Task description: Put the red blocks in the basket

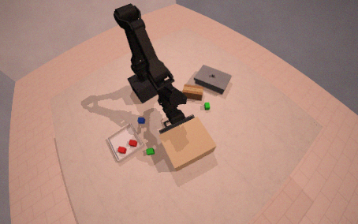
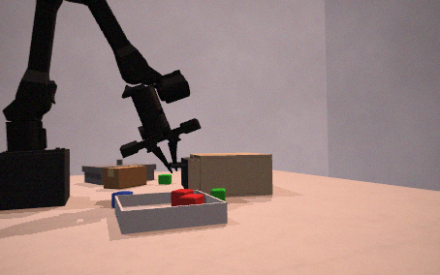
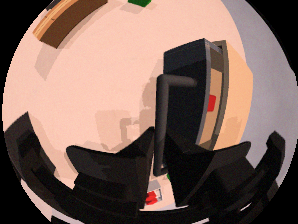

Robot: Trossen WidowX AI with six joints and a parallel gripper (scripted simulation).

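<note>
Right now my hand is 9 cm short of the drawer, 2 cm to the left of it and 4 cm above it. From my hand the other things lie so: small brown box: 7 cm behind, 20 cm to the left, 5 cm below; tan drawer cabinet: 13 cm ahead, 3 cm to the right, 4 cm below; blue block: 13 cm behind, 12 cm to the right, 7 cm below.
</note>
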